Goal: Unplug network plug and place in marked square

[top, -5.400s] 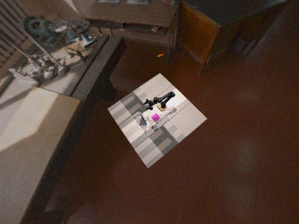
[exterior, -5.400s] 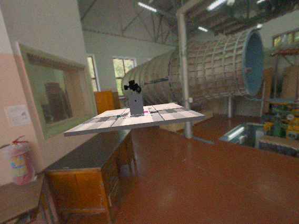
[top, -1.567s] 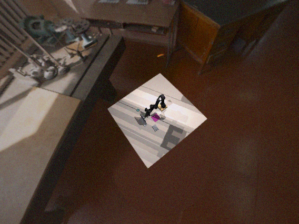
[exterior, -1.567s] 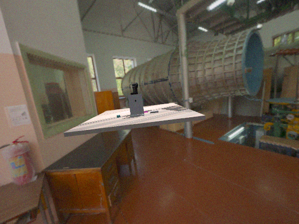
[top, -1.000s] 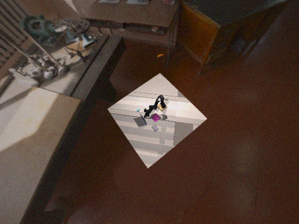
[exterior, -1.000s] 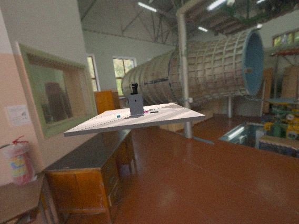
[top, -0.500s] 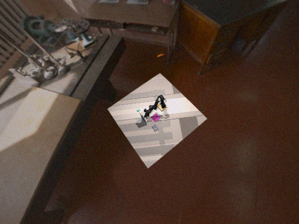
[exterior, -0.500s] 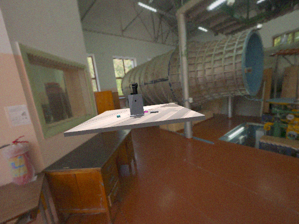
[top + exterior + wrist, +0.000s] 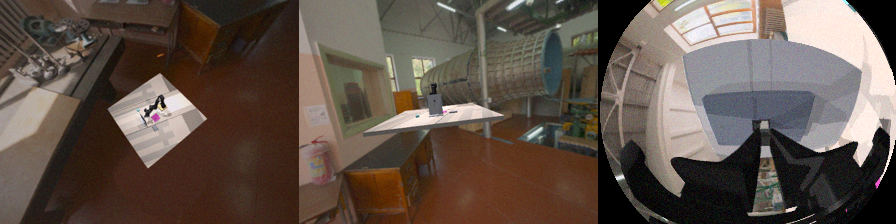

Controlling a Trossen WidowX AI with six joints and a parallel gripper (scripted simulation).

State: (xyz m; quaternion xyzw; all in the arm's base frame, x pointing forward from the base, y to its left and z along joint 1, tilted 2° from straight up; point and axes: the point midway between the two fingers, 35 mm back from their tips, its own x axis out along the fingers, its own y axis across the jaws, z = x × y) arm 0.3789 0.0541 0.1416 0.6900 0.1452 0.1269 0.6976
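Now: the magenta marked square 19 cm behind my gripper tip, 4 cm to the left of it and 18 cm below it. The rest, counted from my gripper tip: dark grey flat piece (9 cm behind, 20 cm to the left, 17 cm below); then network plug (1 cm ahead); then grey upright panel (3 cm ahead, 6 cm below).
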